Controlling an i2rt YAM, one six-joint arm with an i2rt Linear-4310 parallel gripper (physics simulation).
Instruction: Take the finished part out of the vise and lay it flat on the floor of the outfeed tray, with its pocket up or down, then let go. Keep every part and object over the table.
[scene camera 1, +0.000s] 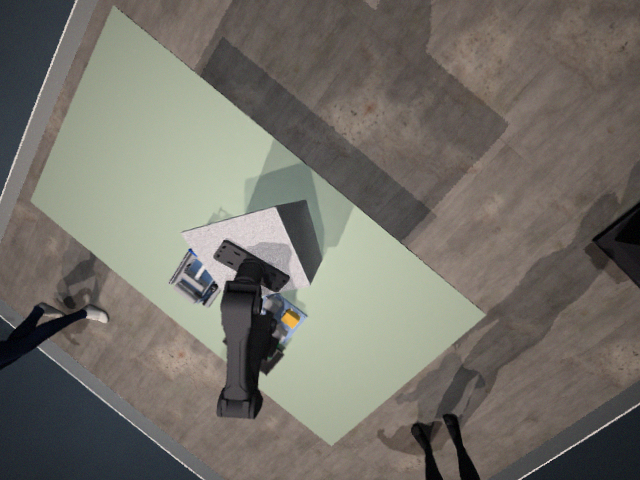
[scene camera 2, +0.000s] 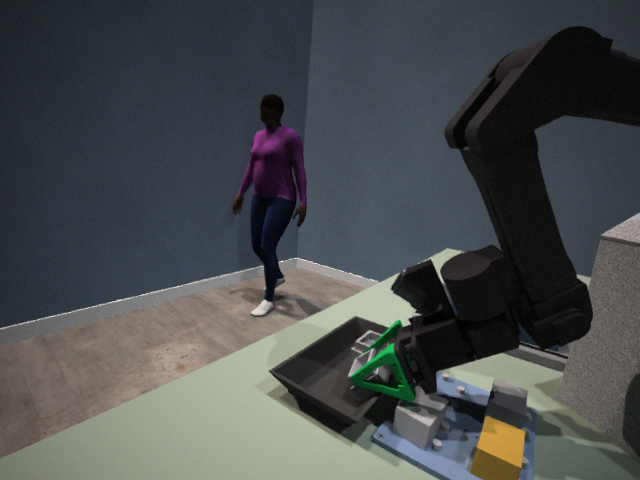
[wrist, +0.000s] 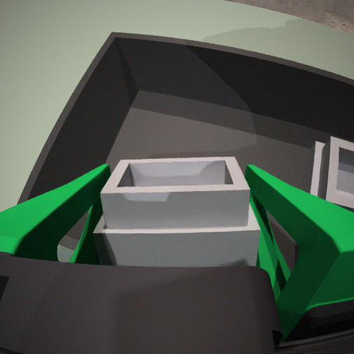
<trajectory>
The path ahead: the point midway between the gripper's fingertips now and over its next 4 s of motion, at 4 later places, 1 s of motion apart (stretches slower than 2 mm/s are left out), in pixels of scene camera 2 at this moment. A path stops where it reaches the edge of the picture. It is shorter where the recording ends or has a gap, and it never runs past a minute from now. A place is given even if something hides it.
The gripper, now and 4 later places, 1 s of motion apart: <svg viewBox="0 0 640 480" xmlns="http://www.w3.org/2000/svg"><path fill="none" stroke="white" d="M357 370L344 369L340 353L346 331L360 288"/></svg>
</trajectory>
